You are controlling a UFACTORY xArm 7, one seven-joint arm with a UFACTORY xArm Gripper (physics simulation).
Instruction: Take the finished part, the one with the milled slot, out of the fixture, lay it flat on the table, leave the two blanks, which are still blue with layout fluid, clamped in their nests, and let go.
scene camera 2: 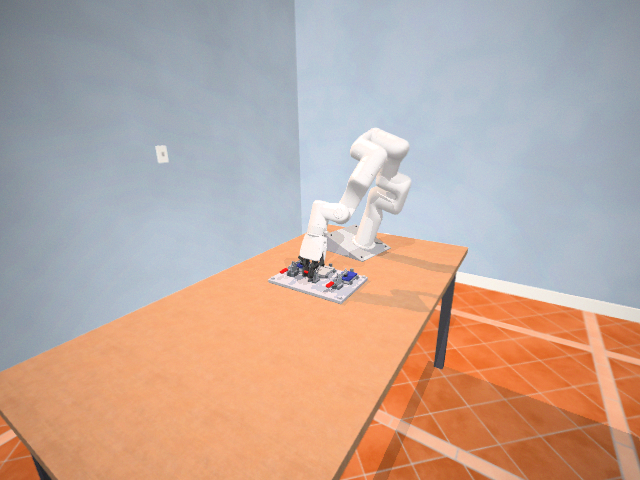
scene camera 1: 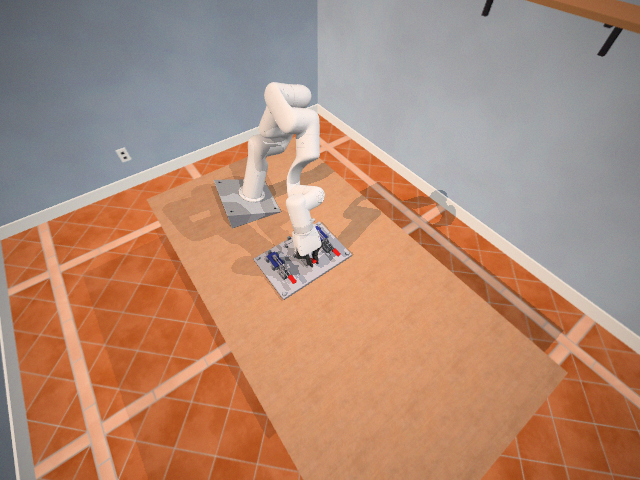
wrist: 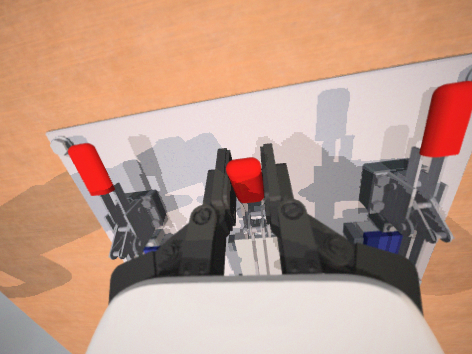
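Where they show: gripper, between the fingertips: [scene camera 2: 307,277] [scene camera 1: 313,264] [wrist: 247,162]; arm's base, origin of its link: [scene camera 2: 363,242] [scene camera 1: 251,194].
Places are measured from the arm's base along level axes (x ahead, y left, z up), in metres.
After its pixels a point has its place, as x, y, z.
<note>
My gripper [scene camera 1: 312,258] @[0.512, 0.066, 0.012] [scene camera 2: 310,273] @[0.512, 0.066, 0.012] [wrist: 247,162] @[0.512, 0.066, 0.012] is shut on the red handle of the middle clamp [scene camera 1: 314,261] @[0.520, 0.066, 0.043] [scene camera 2: 306,271] @[0.522, 0.072, 0.043] [wrist: 246,182] @[0.512, 0.066, 0.040], with a black finger on each side of it. The pale, uncoated finished part [scene camera 2: 326,271] @[0.388, 0.064, -0.007] [wrist: 257,256] @[0.402, 0.057, -0.007] sits in the middle nest, partly hidden by the clamp's arm and my fingers; its slot is not clear. One blue blank [scene camera 1: 274,259] [scene camera 2: 349,276] [wrist: 382,242] sits in an outer nest. The other blue blank [scene camera 1: 322,232] @[0.376, 0.185, -0.002] [scene camera 2: 299,265] [wrist: 151,249] @[0.412, 0.164, -0.003] sits in the opposite outer nest and is mostly hidden in the wrist view.
The fixture plate [scene camera 1: 310,276] @[0.537, 0.037, -0.023] [scene camera 2: 320,290] @[0.513, 0.134, -0.023] [wrist: 250,110] @[0.540, 0.064, -0.023] lies on the table [scene camera 1: 387,335] @[0.886, 0.169, -0.038] [scene camera 2: 206,361] @[1.006, 0.134, -0.038] [wrist: 150,50] @[0.584, 0.139, -0.038]. The outer clamps' red handles [wrist: 91,169] @[0.511, 0.172, 0.018] [wrist: 446,120] @[0.539, -0.036, 0.023] stand on either side of my fingers. The arm's base plate [scene camera 1: 235,214] @[0.124, -0.120, 0.037] is behind the fixture.
</note>
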